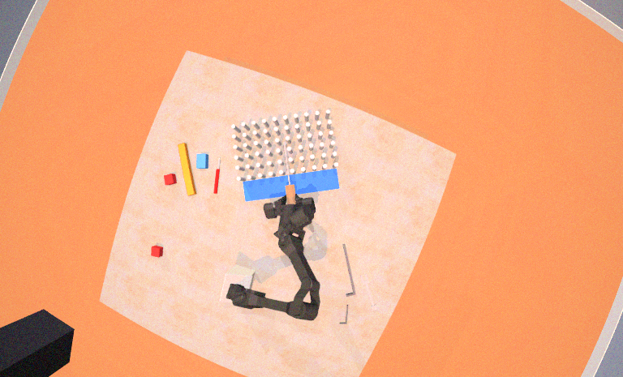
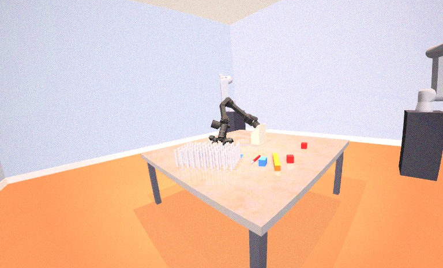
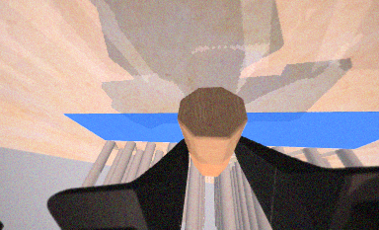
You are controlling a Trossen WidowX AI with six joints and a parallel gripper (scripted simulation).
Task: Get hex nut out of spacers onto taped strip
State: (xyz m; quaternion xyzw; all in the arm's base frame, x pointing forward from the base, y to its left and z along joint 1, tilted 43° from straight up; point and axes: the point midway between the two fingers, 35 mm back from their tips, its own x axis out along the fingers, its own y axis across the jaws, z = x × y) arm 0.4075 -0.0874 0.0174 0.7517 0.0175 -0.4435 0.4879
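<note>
Right now the blue taped strip is 40 mm ahead of my gripper tip, 30 mm below it and 20 mm to the left of it. Round my gripper tip: yellow bar (450 mm to the left, 60 mm behind, 20 mm below); red-handled tool (320 mm to the left, 20 mm below, 10 mm behind); blue block (400 mm to the left, 10 mm below).
</note>
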